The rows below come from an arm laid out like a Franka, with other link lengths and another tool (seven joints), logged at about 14 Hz.
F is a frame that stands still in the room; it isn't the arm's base.
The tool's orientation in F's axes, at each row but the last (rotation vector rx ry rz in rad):
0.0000 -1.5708 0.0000
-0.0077 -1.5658 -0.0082
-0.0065 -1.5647 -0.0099
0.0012 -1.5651 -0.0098
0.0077 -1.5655 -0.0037
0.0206 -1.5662 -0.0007
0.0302 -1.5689 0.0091
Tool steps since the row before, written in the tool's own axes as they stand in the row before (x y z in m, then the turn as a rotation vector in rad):
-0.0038 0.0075 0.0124 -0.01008 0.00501 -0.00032
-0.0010 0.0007 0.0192 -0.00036 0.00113 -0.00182
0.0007 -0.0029 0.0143 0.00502 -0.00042 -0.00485
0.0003 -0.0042 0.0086 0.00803 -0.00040 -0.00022
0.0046 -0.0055 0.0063 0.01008 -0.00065 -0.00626
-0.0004 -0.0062 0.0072 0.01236 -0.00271 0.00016
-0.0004 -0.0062 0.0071 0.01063 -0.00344 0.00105
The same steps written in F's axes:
-0.0124 0.0075 -0.0038 0.00032 0.00501 -0.01008
-0.0192 0.0009 -0.0009 0.00183 0.00111 -0.00037
-0.0143 -0.0028 0.0008 0.00488 -0.00048 0.00499
-0.0086 -0.0042 0.0003 0.00026 -0.00046 0.00803
-0.0063 -0.0055 0.0046 0.00631 -0.00071 0.01004
-0.0071 -0.0063 -0.0005 -0.00007 -0.00288 0.01232
-0.0069 -0.0064 -0.0005 -0.00094 -0.00361 0.01058

